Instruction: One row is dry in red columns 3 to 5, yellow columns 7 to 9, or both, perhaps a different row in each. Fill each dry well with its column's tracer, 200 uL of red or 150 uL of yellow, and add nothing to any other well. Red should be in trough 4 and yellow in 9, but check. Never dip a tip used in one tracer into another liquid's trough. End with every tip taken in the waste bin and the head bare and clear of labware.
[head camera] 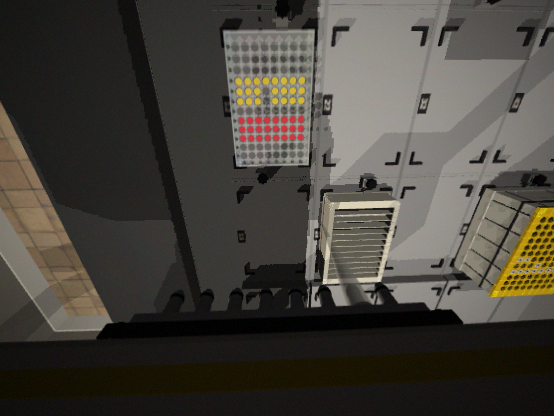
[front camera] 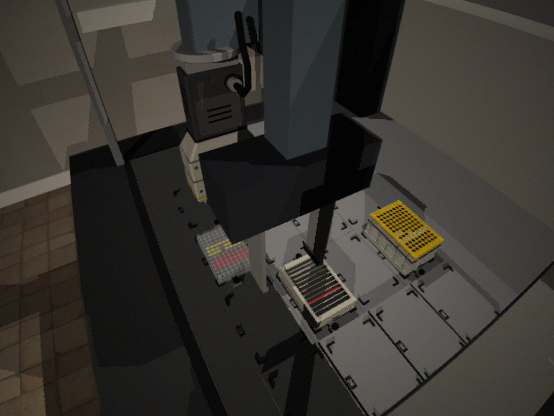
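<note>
The well plate [front camera: 222, 252] [head camera: 270, 110] has three full red columns. Its yellow column farthest from the red is full; the other two each show a dry well, fourth from left in the head view. The trough rack [front camera: 352, 298] [head camera: 362, 205] shows a red strip in the front view; no liquid shows in the head view. The pipetting head [front camera: 212, 102] [head camera: 280, 322] carries a clear tip [head camera: 354, 294] on its seventh nozzle from left, no colour visible in it. The tip rack [front camera: 406, 227] [head camera: 532, 250] is yellow-topped. My plate gripper [front camera: 291, 275] hangs open and empty.
The gripper's large black block [front camera: 280, 185] hides part of the deck in the front view. Deck corner brackets and clamp knobs [head camera: 369, 183] stand around the labware. A grey upright [front camera: 95, 90] rises at the deck's left back. The waste bin does not show.
</note>
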